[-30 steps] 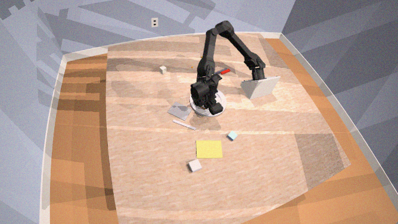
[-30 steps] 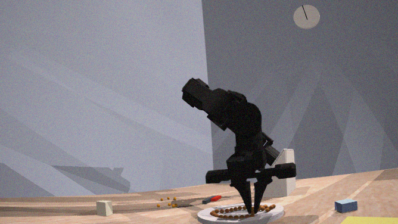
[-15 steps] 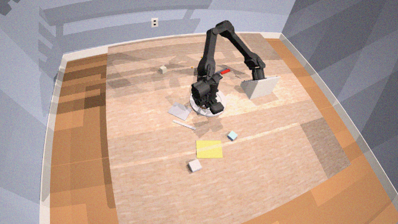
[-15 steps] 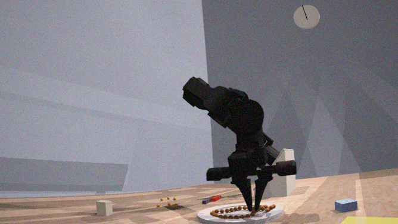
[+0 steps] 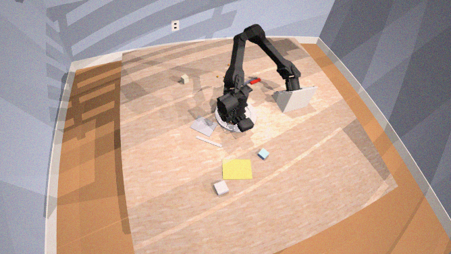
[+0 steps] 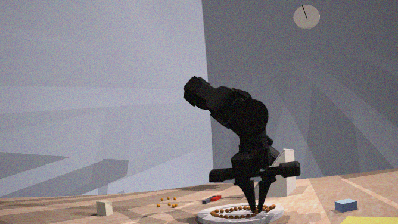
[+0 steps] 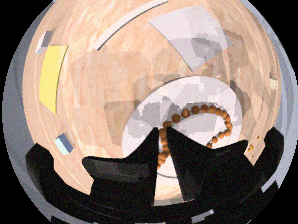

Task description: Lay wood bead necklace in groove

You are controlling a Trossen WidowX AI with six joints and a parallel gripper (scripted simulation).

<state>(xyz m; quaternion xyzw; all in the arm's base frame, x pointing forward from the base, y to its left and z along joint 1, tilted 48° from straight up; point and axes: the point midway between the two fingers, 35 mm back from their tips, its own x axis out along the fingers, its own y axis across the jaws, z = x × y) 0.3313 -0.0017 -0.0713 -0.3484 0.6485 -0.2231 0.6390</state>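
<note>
Now: gripper tip 130 mm short of the grey sheet, 30 mm to the left of it and 20 mm above it. Round my gripper tip: yellow sheet 60 mm ahead, 210 mm to the left, 20 mm below; blue block 70 mm behind, 180 mm to the left, 10 mm below; stick 130 mm ahead, 50 mm to the left, 20 mm below.
</note>
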